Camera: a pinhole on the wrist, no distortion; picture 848 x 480 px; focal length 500.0 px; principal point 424.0 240.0 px. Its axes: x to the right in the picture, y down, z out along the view. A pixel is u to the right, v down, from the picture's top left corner.
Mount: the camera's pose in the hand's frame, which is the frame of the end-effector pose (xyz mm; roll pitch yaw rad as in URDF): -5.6 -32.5 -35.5 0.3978 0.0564 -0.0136
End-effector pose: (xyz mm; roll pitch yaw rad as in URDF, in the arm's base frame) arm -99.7 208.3 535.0 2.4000 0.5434 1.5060
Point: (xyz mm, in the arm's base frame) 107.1 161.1 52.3
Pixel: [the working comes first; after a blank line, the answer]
In the camera's frame: 199.5 103.3 506.0

621 342
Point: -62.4 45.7 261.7
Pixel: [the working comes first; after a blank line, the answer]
In the camera's frame: -4.9 -17.8 334.4

417 213
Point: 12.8 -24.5 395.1
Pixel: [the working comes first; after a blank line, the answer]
In the camera's frame: -130.7 79.9 279.6

190 383
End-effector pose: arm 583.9 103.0 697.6 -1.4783 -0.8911 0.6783
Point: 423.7 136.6 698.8
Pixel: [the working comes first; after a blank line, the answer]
In the camera's frame: -67.6 29.5 167.3

222 328
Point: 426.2 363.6 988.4
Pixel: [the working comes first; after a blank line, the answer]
In the camera's frame: 238.4 61.2 369.2

747 323
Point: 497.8 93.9 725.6
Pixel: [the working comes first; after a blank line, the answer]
In the camera's frame: -22.8 -0.3 95.5

304 238
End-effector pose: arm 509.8 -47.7 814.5 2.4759 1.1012 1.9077
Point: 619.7 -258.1 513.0
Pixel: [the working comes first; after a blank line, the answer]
In the camera's frame: 151.4 -9.3 370.2

629 227
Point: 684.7 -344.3 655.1
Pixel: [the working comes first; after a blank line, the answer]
In the camera's frame: -24.0 9.2 397.2

394 252
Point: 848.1 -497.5 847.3
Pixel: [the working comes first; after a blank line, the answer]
In the camera's frame: -292.8 76.1 499.1

131 316
